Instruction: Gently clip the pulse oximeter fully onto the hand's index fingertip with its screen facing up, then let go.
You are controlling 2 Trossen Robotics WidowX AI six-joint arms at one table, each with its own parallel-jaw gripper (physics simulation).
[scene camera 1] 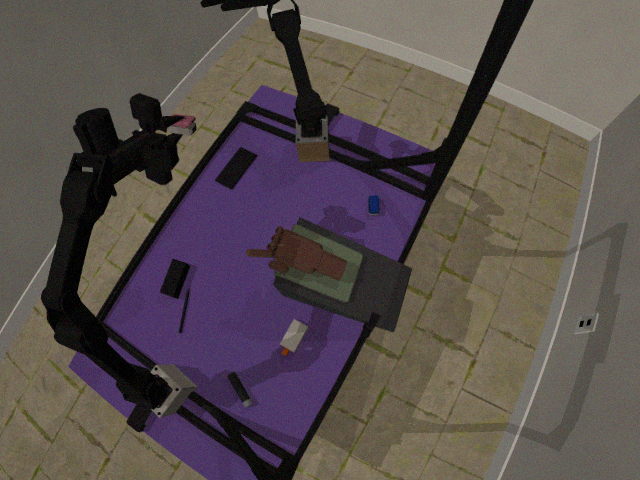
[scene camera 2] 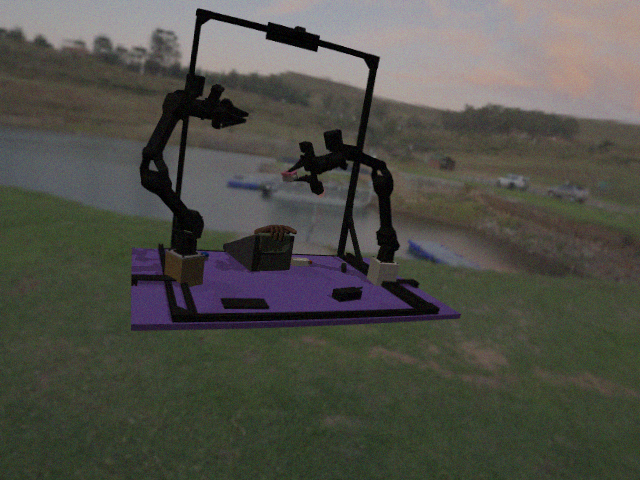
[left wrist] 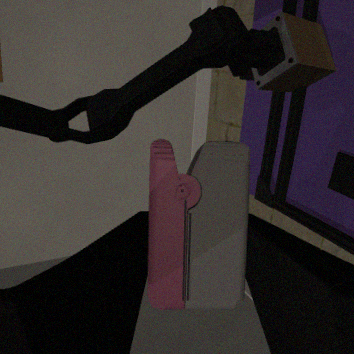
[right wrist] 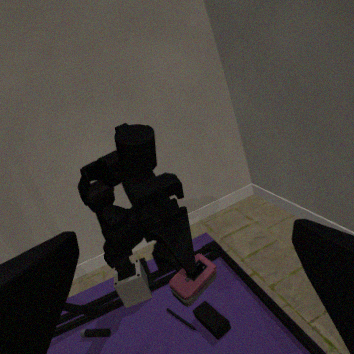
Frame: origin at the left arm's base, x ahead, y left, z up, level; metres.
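Seen in the pictures: left gripper, fingertip midpoint: [scene camera 1: 181,124] [scene camera 2: 289,176] [left wrist: 194,223] [right wrist: 193,278]; right gripper, fingertip midpoint: [scene camera 1: 211,7] [scene camera 2: 247,117] [right wrist: 186,236]; left arm's base, link origin: [scene camera 1: 157,391] [scene camera 2: 385,260] [right wrist: 126,271]; right arm's base, link origin: [scene camera 1: 311,128] [scene camera 2: 185,252] [left wrist: 267,51].
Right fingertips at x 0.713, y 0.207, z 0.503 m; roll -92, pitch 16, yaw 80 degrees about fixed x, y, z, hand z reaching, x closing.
Observation:
Offsets run from my right fingertips to a thing's top centre.
The pulse oximeter @(dy -0.002, dx -0.171, dz -0.147 m) [scene camera 1: 183,122] [scene camera 2: 289,176] [left wrist: 215,240] [right wrist: 182,288] has a pink half and a pale grey half. My left gripper [scene camera 1: 179,128] [left wrist: 194,223] is shut on it, holding it high near the table's far-left side in scene camera 1. In scene camera 1 its pink half is uppermost; its screen is not clear. The brown hand [scene camera 1: 302,251] [scene camera 2: 275,230] rests palm down on a green pad on a dark wedge, with its index finger [scene camera 1: 258,253] extended and bare, well apart from the oximeter. My right gripper [scene camera 2: 244,117] is raised, open and empty.
On the purple table are a black slab @(dy +0.105, dx -0.056, dz -0.600 m) [scene camera 1: 236,167] [scene camera 2: 244,303], a black box @(dy +0.005, dx -0.464, dz -0.573 m) [scene camera 1: 174,278] [scene camera 2: 346,293] [right wrist: 212,319], a thin stick @(dy -0.079, dx -0.517, dz -0.599 m) [scene camera 1: 184,310], a dark cylinder @(dy -0.361, dx -0.586, dz -0.581 m) [scene camera 1: 239,389], a white box @(dy -0.394, dx -0.384, dz -0.580 m) [scene camera 1: 294,335] and a blue item @(dy -0.355, dx +0.078, dz -0.576 m) [scene camera 1: 373,204]. Black rails and an overhead frame [scene camera 2: 232,21] surround it.

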